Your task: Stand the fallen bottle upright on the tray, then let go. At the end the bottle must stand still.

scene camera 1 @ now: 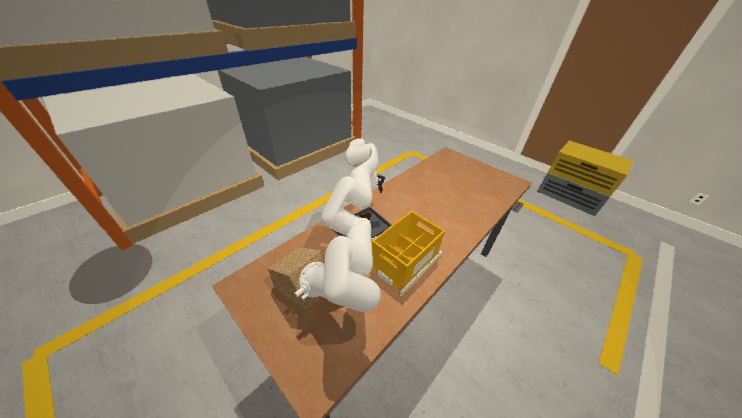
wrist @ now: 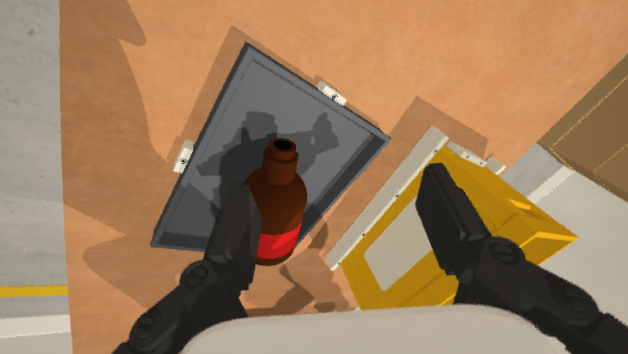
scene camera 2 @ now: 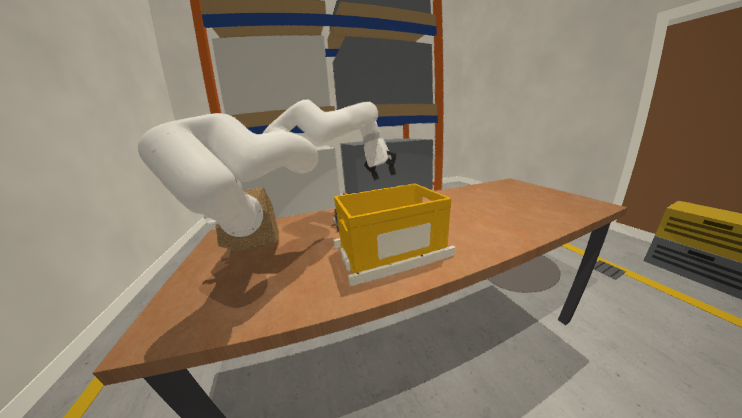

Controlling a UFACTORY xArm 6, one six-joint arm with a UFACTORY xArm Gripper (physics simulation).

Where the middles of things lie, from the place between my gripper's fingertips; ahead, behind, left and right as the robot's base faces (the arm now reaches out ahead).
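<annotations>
Yellow crate (scene camera 2: 379,227): 7 cm below my hand, 15 cm behind it and 32 cm to the right of it. The dark grey tray (wrist: 261,99) is 3 cm to the right of my hand, 12 cm behind it and 14 cm below it. Bottle (wrist: 281,196), likewise from my hand: 4 cm to the right, 11 cm below, 12 cm behind.
</annotations>
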